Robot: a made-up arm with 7 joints. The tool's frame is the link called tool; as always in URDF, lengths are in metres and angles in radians. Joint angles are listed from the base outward.
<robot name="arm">
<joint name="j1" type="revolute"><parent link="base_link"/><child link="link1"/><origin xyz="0 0 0.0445" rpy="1.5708 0 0"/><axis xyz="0 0 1"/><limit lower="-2.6" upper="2.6"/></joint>
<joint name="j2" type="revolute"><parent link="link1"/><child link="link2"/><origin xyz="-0.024 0.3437 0.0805" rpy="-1.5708 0 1.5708"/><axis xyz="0 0 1"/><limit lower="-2.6" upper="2.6"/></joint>
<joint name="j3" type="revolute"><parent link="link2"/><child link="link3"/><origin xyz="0.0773 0.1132 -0.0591" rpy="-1.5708 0 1.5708"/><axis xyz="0 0 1"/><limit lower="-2.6" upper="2.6"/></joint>
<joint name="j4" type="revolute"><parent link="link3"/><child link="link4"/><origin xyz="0.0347 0.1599 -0.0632" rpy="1.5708 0 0"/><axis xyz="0 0 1"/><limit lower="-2.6" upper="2.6"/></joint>
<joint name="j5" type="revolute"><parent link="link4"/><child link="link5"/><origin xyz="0.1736 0.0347 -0.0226" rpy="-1.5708 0 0"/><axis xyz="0 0 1"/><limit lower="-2.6" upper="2.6"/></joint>
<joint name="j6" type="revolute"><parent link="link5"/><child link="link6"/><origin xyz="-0.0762 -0.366 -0.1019" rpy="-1.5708 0 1.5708"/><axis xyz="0 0 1"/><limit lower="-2.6" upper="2.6"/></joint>
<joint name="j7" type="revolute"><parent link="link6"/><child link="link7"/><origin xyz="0.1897 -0.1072 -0.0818" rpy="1.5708 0 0"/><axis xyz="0 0 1"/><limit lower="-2.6" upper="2.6"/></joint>
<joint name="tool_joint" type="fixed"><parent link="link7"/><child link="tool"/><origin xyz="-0.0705 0.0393 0.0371" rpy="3.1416 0 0"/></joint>
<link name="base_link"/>
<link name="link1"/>
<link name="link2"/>
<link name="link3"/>
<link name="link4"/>
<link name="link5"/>
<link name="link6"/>
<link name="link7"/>
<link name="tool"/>
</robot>
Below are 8 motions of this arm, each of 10 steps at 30 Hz.
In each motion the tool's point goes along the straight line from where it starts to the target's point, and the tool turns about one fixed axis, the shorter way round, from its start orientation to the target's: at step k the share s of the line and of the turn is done. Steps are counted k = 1, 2, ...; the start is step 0. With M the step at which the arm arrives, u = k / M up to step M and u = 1 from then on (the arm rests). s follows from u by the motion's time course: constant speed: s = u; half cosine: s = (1 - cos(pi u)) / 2; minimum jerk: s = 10 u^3 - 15 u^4 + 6 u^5.
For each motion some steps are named. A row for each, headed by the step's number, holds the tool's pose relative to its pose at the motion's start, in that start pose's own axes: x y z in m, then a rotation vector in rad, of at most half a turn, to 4 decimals.
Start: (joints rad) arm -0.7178 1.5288 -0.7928 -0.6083 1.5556 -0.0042 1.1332
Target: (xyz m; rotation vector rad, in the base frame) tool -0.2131 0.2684 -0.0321 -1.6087 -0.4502 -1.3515
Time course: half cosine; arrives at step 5
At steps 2, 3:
2: 0.0056 -0.0029 0.0045 0.0174 -0.0060 0.0067
3: 0.0106 -0.0056 0.0085 0.0330 -0.0113 0.0127

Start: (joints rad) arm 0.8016 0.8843 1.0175 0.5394 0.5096 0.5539 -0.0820
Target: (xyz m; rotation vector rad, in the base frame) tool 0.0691 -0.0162 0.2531 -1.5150 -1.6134 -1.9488
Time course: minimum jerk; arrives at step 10
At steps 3, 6, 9, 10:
3: -0.0161 0.0057 -0.0159 -0.0165 -0.0499 -0.0445
6: -0.0674 0.0240 -0.0666 -0.0690 -0.2088 -0.1864
9: -0.0980 0.0349 -0.0967 -0.1003 -0.3032 -0.2707
10: -0.0988 0.0352 -0.0975 -0.1011 -0.3058 -0.2730

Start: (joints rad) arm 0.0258 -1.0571 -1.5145 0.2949 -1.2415 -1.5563 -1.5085
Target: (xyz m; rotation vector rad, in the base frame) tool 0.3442 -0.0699 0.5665 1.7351 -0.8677 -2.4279
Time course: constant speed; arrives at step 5
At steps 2, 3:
2: 0.0105 -0.0023 -0.0001 -0.0045 -0.0189 0.0171
3: 0.0158 -0.0034 -0.0002 -0.0068 -0.0284 0.0257

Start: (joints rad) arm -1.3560 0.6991 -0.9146 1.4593 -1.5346 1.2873 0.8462
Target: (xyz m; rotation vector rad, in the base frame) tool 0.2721 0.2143 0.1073 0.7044 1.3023 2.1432
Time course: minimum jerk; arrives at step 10
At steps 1, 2, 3, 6, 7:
1: -0.0005 0.0000 -0.0004 -0.0009 -0.0005 0.0022
2: -0.0034 0.0002 -0.0024 -0.0061 -0.0031 0.0147
3: -0.0095 0.0005 -0.0067 -0.0171 -0.0088 0.0414
6: -0.0399 0.0019 -0.0281 -0.0715 -0.0367 0.1732
7: -0.0490 0.0024 -0.0345 -0.0877 -0.0450 0.2124

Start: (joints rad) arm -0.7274 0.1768 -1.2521 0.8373 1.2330 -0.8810 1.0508
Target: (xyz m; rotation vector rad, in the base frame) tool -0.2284 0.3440 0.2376 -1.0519 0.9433 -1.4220
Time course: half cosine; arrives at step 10
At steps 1, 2, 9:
1: -0.0040 0.0001 0.0030 -0.0092 0.0115 -0.0096
2: -0.0154 0.0003 0.0117 -0.0358 0.0447 -0.0374
9: -0.1578 0.0035 0.1190 -0.3656 0.4571 -0.3820

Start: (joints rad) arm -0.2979 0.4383 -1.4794 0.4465 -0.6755 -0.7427 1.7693
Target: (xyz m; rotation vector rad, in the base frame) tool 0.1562 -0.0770 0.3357 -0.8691 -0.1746 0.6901
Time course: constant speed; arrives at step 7
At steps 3, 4, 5, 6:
3: 0.0148 0.0144 -0.0025 0.1417 0.0219 0.0654
4: 0.0197 0.0192 -0.0033 0.1890 0.0292 0.0872
5: 0.0246 0.0240 -0.0041 0.2362 0.0365 0.1090
6: 0.0296 0.0288 -0.0050 0.2834 0.0438 0.1308

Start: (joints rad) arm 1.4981 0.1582 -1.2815 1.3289 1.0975 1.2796 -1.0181
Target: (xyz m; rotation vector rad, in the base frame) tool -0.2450 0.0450 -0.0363 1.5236 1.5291 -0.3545
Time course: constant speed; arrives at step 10
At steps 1, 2, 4, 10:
1: -0.0133 0.0089 -0.0069 0.0214 -0.0406 -0.0344
2: -0.0267 0.0179 -0.0139 0.0428 -0.0812 -0.0688
4: -0.0534 0.0357 -0.0278 0.0856 -0.1624 -0.1376
10: -0.1334 0.0893 -0.0694 0.2141 -0.4059 -0.3441

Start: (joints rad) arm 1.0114 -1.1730 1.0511 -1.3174 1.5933 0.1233 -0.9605
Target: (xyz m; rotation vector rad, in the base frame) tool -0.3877 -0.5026 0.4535 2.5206 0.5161 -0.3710
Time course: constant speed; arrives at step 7
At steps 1, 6, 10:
1: 0.0055 -0.0029 0.0171 -0.0066 0.0021 -0.0143
6: 0.0330 -0.0172 0.1029 -0.0397 0.0127 -0.0857
10: 0.0385 -0.0200 0.1200 -0.0464 0.0148 -0.1000

